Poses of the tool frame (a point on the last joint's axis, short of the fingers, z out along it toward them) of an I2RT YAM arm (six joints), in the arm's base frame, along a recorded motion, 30 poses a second.
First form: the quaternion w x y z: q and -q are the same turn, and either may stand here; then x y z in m.
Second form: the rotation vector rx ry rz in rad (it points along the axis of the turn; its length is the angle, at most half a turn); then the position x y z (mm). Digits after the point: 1 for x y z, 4 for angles.
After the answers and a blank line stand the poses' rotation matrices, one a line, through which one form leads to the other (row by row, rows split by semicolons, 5 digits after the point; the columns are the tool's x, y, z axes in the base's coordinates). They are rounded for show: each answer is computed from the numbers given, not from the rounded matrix.
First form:
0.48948, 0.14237, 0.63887, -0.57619, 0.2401, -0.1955, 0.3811
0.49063, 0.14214, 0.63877, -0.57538, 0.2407, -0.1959, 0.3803
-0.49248, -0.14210, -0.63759, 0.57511, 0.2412, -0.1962, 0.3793
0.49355, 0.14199, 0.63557, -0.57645, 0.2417, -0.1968, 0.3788
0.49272, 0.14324, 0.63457, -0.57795, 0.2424, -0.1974, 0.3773
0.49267, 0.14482, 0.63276, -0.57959, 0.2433, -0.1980, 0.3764
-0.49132, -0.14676, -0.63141, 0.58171, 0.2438, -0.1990, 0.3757
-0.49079, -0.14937, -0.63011, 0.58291, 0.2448, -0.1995, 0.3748
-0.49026, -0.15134, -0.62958, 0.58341, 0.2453, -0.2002, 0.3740
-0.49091, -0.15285, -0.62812, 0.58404, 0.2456, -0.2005, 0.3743
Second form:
0.3459, 1.5522, -1.3999, 240.1, -195.5, 381.1
0.3452, 1.5511, -1.3972, 240.7, -195.9, 380.3
0.3448, 1.5470, -1.3954, 241.2, -196.2, 379.3
0.3444, 1.5414, -1.3980, 241.7, -196.8, 378.8
0.3475, 1.5395, -1.4022, 242.4, -197.4, 377.3
0.3514, 1.5352, -1.4062, 243.3, -198.0, 376.4
0.3563, 1.5328, -1.4122, 243.8, -199.0, 375.7
0.3627, 1.5300, -1.4154, 244.8, -199.5, 374.8
0.3676, 1.5291, -1.4169, 245.3, -200.2, 374.0
0.3711, 1.5251, -1.4181, 245.6, -200.5, 374.3

-0.48029 0.74597 0.46136; -0.38215 0.29548 -0.87559; -0.78948 -0.59684 0.14316
-0.47816 0.74618 0.46323; -0.38300 0.29748 -0.87454; -0.79036 -0.59559 0.14355
-0.47454 0.74766 0.46455; -0.38526 0.29811 -0.87333; -0.79145 -0.59341 0.14657
-0.47249 0.74951 0.46367; -0.38853 0.29509 -0.87291; -0.79107 -0.59259 0.15178
-0.47342 0.75133 0.45976; -0.38774 0.29091 -0.87466; -0.79090 -0.59235 0.15360
-0.47261 0.75436 0.45561; -0.38782 0.28621 -0.87617; -0.79135 -0.59078 0.15729
-0.47413 0.75694 0.44971; -0.38628 0.28015 -0.87881; -0.79119 -0.59038 0.15956
-0.47363 0.76041 0.44436; -0.38393 0.27582 -0.88121; -0.79263 -0.58797 0.16131
-0.47348 0.76261 0.44073; -0.38149 0.27346 -0.88300; -0.79390 -0.58622 0.16145
-0.47128 0.76544 0.43816; -0.38141 0.27106 -0.88377; -0.79525 -0.58363 0.16420

